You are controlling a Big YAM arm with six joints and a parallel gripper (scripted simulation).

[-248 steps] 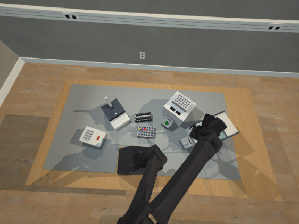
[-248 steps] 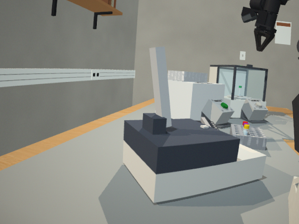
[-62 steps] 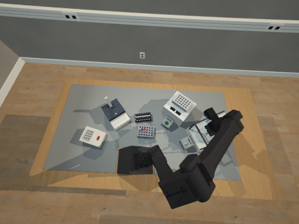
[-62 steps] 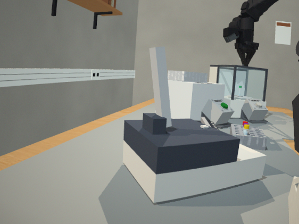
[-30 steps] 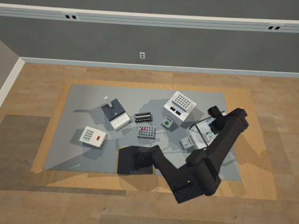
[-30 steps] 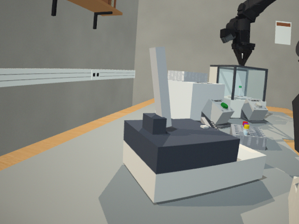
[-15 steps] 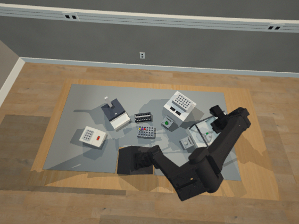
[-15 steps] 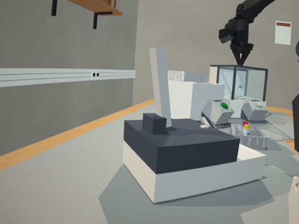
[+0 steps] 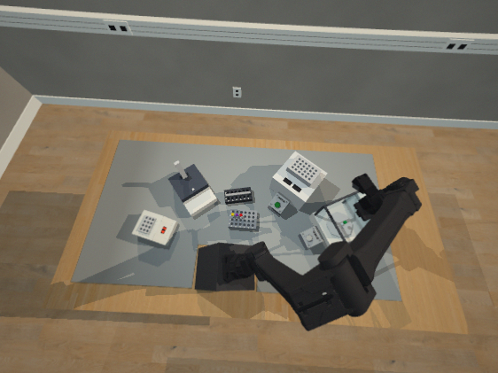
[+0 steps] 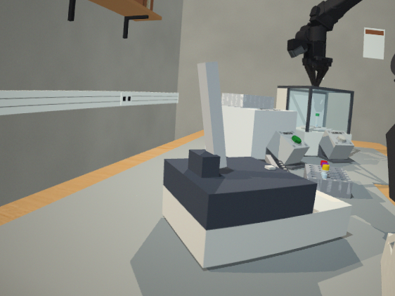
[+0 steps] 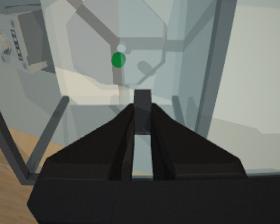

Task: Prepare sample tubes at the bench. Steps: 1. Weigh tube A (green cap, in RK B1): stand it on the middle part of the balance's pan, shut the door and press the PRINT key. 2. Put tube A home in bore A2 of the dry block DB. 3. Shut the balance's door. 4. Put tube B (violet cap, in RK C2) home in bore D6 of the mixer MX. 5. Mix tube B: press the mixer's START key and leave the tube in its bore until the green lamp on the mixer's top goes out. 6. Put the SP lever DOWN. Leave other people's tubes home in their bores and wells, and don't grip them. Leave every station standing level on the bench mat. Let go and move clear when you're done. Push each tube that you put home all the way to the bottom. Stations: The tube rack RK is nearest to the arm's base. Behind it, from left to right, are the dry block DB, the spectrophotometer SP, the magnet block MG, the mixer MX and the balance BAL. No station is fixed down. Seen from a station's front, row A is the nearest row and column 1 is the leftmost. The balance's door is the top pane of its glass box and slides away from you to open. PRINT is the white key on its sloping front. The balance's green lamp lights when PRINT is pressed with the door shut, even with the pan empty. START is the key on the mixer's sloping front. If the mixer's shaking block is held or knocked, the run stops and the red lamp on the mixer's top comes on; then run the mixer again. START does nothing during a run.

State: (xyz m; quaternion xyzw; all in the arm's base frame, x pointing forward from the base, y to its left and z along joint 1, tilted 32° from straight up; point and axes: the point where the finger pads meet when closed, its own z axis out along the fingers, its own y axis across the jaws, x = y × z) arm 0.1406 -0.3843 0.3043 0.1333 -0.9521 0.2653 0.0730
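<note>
The eight-sided pan is 10 mm behind my hand, 30 mm to the left of it and 140 mm below it. Round my hand: print key: 50 mm behind, 170 mm to the left, 150 mm below; then balance door: 10 mm ahead, 30 mm to the right, 10 mm below; then mixer block: 230 mm ahead, 160 mm to the left, 70 mm below.
</note>
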